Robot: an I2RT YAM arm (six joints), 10 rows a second.
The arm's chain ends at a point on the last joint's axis. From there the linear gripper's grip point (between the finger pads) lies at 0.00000 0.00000 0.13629 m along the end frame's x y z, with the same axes.
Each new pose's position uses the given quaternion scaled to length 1; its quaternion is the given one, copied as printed.
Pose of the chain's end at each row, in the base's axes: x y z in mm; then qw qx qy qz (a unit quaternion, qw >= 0):
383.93 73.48 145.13 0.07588 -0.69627 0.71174 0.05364
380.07 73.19 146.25 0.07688 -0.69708 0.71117 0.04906
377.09 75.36 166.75 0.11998 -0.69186 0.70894 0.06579
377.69 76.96 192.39 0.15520 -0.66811 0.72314 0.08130
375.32 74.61 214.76 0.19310 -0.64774 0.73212 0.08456
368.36 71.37 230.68 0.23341 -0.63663 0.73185 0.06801
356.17 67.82 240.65 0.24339 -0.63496 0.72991 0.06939
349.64 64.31 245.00 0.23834 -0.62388 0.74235 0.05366
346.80 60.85 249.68 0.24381 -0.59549 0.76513 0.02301
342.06 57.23 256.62 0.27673 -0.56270 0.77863 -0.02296
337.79 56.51 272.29 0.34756 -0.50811 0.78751 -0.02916
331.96 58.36 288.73 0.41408 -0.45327 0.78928 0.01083
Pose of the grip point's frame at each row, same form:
388.47 98.29 11.19 0.07588 -0.69627 0.71174 0.05364
385.65 97.31 12.23 0.07688 -0.69708 0.71117 0.04906
387.87 110.70 35.56 0.11998 -0.69186 0.70894 0.06579
393.48 121.25 64.47 0.15520 -0.66811 0.72314 0.08130
398.93 125.58 90.58 0.19310 -0.64774 0.73212 0.08456
403.12 125.44 110.50 0.23341 -0.63663 0.73185 0.06801
392.58 123.75 121.82 0.24339 -0.63496 0.72991 0.06939
388.74 115.70 124.98 0.23834 -0.62388 0.74235 0.05366
393.91 105.22 129.74 0.24381 -0.59549 0.76513 0.02301
404.31 94.80 141.35 0.27673 -0.56270 0.77863 -0.02296
416.44 98.39 169.16 0.34756 -0.50811 0.78751 -0.02916
419.71 111.85 199.21 0.41408 -0.45327 0.78928 0.01083

